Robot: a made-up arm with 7 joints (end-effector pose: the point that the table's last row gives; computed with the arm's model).
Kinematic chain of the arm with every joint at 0, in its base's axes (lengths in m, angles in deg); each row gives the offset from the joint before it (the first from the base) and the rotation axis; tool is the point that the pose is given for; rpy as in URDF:
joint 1: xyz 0 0 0.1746 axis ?
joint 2: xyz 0 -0.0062 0.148 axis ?
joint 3: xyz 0 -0.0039 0.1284 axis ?
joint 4: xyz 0 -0.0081 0.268 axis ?
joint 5: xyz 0 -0.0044 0.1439 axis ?
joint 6: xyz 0 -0.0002 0.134 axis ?
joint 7: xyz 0 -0.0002 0.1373 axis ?
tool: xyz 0 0 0 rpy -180 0 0
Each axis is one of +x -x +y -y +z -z.
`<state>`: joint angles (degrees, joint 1 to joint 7).
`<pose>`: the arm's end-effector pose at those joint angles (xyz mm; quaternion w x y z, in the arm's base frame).
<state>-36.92 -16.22 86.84 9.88 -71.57 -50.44 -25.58</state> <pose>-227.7 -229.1 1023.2 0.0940 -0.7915 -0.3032 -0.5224</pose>
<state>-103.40 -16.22 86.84 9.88 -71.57 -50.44 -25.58</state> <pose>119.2 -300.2 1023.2 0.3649 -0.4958 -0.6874 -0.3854</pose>
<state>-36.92 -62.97 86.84 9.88 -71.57 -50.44 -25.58</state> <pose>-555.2 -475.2 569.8 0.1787 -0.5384 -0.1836 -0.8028</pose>
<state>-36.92 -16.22 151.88 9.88 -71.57 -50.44 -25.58</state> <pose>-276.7 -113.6 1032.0 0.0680 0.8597 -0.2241 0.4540</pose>
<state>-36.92 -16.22 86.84 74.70 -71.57 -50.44 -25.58</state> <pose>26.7 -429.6 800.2 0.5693 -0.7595 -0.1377 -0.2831</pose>
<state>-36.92 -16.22 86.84 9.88 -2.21 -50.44 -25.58</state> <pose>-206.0 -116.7 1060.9 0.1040 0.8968 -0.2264 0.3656</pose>
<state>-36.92 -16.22 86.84 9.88 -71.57 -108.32 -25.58</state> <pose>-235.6 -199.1 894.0 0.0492 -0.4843 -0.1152 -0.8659</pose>
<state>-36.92 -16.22 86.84 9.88 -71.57 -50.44 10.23</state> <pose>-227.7 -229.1 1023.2 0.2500 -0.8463 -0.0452 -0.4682</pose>
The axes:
joint 1: -z
joint 2: +y
joint 3: -z
joint 4: +y
joint 5: -z
joint 6: +y
joint 7: -z

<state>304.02 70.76 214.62 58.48 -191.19 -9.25 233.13</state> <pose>91.3 498.0 796.8 0.1823 -0.0105 0.9644 -0.1914</pose>
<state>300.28 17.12 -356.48 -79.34 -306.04 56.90 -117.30</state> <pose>-3.4 -194.5 927.2 0.3081 -0.2785 -0.8796 -0.2319</pose>
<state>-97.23 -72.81 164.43 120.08 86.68 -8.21 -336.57</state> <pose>148.0 -266.9 50.4 0.2745 0.2056 0.0882 -0.9352</pose>
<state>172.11 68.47 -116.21 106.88 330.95 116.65 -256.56</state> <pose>-151.7 -149.2 518.5 0.5235 0.6332 0.1790 -0.5412</pose>
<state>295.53 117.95 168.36 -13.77 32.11 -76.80 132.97</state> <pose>243.4 439.8 -160.7 0.2473 -0.0091 -0.2790 -0.9279</pose>
